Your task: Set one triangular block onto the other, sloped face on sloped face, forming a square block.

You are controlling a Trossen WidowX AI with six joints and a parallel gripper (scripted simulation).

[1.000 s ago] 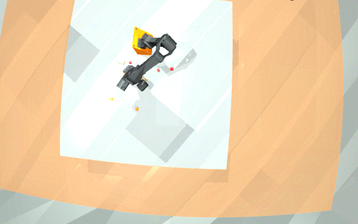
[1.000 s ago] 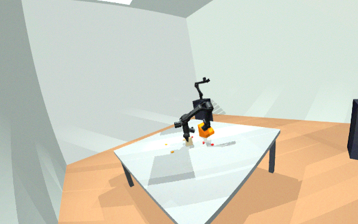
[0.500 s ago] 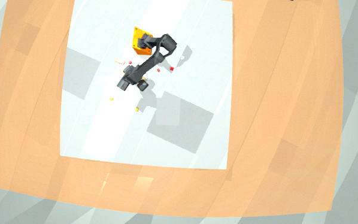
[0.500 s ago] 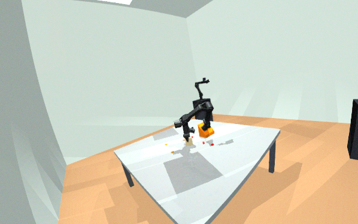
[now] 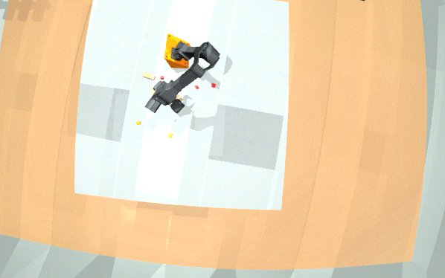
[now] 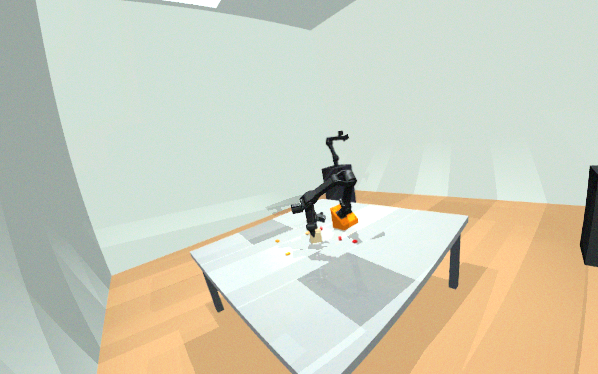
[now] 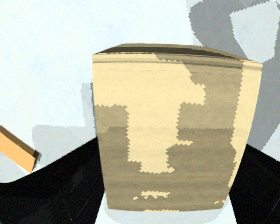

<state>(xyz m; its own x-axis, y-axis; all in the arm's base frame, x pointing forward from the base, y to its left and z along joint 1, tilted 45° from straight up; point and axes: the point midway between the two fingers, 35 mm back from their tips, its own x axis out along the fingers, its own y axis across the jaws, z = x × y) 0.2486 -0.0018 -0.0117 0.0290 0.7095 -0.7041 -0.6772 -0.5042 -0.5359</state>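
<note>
Now: gripper tip 10 mm below the tan triangular block and 10 mm short of it.
</note>
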